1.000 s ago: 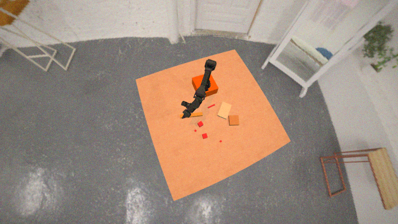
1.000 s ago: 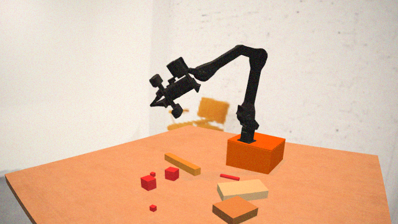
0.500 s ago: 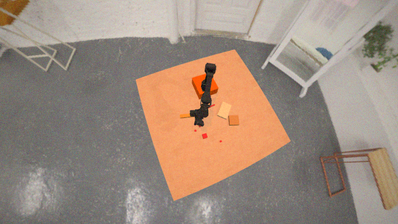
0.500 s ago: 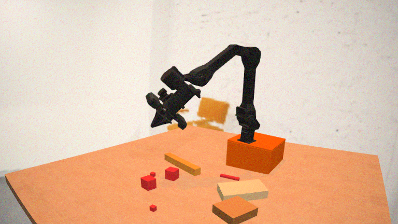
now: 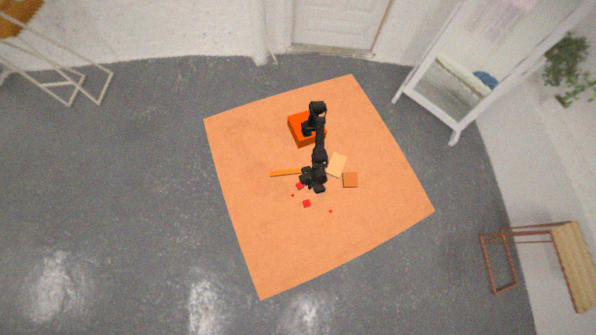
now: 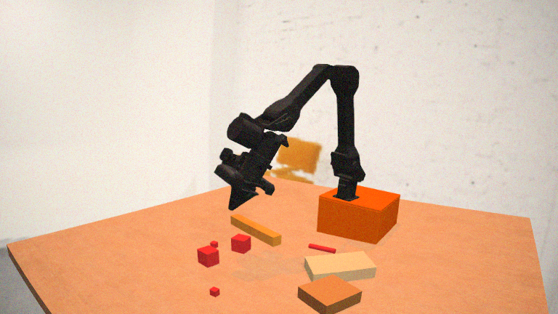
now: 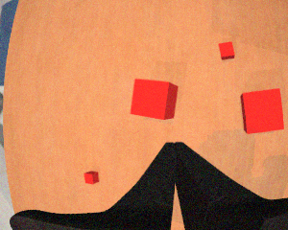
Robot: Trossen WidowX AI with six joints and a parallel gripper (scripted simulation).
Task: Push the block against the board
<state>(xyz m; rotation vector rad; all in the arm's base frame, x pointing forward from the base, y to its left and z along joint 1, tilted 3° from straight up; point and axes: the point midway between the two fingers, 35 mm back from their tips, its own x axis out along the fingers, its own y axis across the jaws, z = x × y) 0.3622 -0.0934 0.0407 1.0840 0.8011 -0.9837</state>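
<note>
Right now my gripper tip is 250 mm to the right of the board, 130 mm past it and 130 mm above it. Round my gripper tip: long orange bar 170 mm behind, 130 mm below, 90 mm to the right; then square block 300 mm to the left, 130 mm below, 10 mm behind; then thin red stick 210 mm behind, 140 mm below, 130 mm to the left.
</note>
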